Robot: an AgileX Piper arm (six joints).
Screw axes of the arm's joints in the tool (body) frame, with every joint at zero. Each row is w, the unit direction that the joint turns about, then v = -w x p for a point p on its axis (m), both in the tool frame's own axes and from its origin. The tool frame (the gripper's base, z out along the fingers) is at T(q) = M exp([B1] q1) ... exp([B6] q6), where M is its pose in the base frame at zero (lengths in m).
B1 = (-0.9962, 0, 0.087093, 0.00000, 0.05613, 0.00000)
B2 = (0, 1, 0, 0.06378, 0.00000, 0.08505)
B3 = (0, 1, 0, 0.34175, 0.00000, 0.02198)
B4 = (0, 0, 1, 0.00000, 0.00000, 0.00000)
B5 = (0, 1, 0, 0.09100, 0.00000, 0.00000)
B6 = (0, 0, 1, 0.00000, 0.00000, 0.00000)
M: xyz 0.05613 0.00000 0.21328 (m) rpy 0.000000 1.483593 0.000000 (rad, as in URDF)
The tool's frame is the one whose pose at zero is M.
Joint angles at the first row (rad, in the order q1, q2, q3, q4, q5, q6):
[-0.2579, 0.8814, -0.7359, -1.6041, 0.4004, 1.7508]
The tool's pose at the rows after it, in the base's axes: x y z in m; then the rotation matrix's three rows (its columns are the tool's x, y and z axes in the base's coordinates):
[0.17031 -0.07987 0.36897], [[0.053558 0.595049 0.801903], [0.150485 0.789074 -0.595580], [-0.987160 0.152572 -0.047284]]
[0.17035 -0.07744 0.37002], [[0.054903 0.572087 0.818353], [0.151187 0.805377 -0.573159], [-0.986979 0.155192 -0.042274]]
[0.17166 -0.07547 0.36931], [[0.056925 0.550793 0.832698], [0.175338 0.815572 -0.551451], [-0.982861 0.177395 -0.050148]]
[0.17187 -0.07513 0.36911], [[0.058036 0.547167 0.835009], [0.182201 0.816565 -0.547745], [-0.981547 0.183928 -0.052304]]
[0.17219 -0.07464 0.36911], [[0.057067 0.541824 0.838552], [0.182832 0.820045 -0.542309], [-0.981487 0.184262 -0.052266]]
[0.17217 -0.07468 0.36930], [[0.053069 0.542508 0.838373], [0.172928 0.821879 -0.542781], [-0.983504 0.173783 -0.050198]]
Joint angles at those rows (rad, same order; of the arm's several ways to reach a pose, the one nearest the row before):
[-0.2579, 0.8770, -0.7360, -1.5779, 0.3805, 1.7508]
[-0.2578, 0.8709, -0.7359, -1.5783, 0.3528, 1.7503]
[-0.2579, 0.8710, -0.7360, -1.5556, 0.3267, 1.7503]
[-0.2578, 0.8710, -0.7359, -1.5488, 0.3224, 1.7503]
[-0.2579, 0.8710, -0.7359, -1.5488, 0.3158, 1.7504]
[-0.2579, 0.8709, -0.7359, -1.5554, 0.3163, 1.7460]

